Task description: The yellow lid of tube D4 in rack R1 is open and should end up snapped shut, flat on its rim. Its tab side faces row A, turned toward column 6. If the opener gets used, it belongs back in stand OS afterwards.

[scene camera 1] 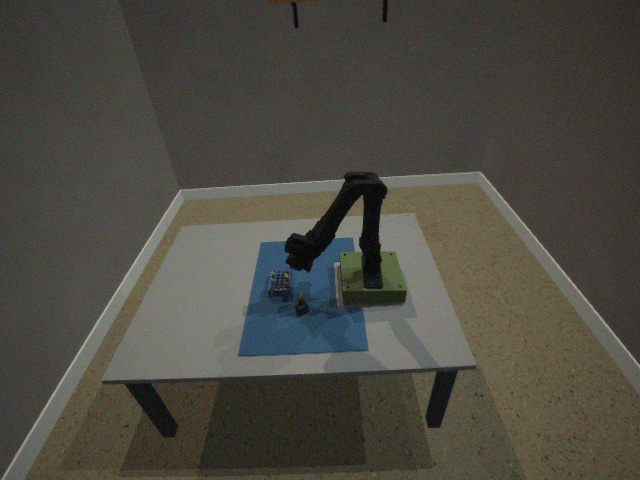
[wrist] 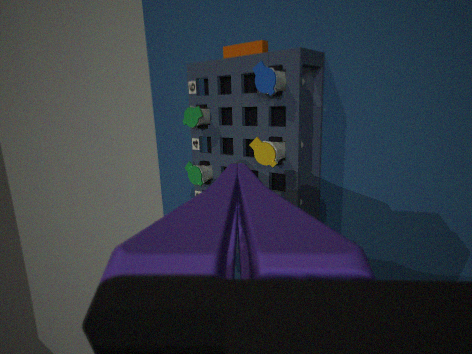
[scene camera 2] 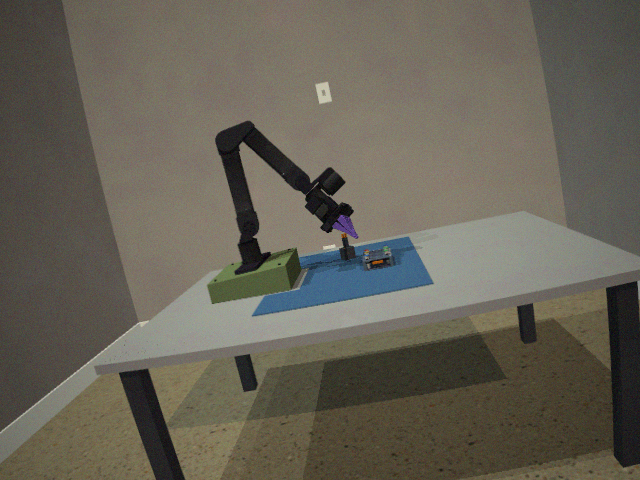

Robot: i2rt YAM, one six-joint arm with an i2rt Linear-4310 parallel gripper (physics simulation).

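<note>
Rack R1 is a grey-blue rack with square holes. The yellow lid of tube D4 lies over the pale tube's mouth, its face about parallel to the neighbouring lids. Its tab points up-left in the wrist view, toward row A and column 6. Whether it is snapped fully down cannot be told. My purple gripper is shut and empty, above the rack; its tips show just below and left of the yellow lid in the wrist view. The orange-topped opener stands upright in stand OS.
A blue lid is on a tube at column 6, and green lids sit along the row A side. An orange block is at the rack's far end. The rack and stand are on a blue mat.
</note>
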